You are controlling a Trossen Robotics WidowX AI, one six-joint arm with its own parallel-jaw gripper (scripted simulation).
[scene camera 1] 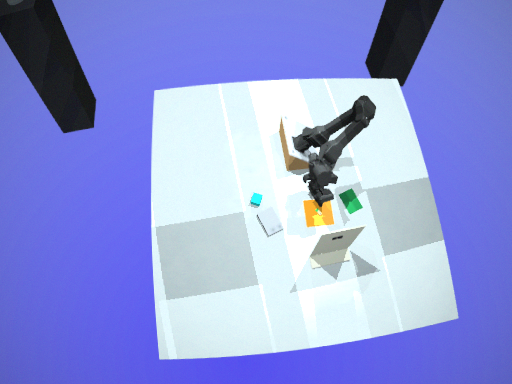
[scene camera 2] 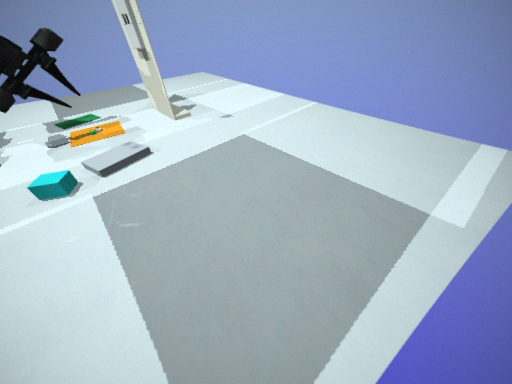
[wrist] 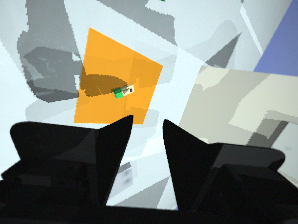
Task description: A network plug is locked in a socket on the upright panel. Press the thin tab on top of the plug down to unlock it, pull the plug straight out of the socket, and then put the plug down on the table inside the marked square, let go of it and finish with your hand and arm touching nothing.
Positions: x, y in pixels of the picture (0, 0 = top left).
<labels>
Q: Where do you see an orange square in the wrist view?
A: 107, 65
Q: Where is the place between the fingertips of the gripper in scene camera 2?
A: At 75, 101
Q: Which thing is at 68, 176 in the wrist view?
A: The gripper.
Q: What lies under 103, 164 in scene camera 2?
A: A grey flat block.
</labels>
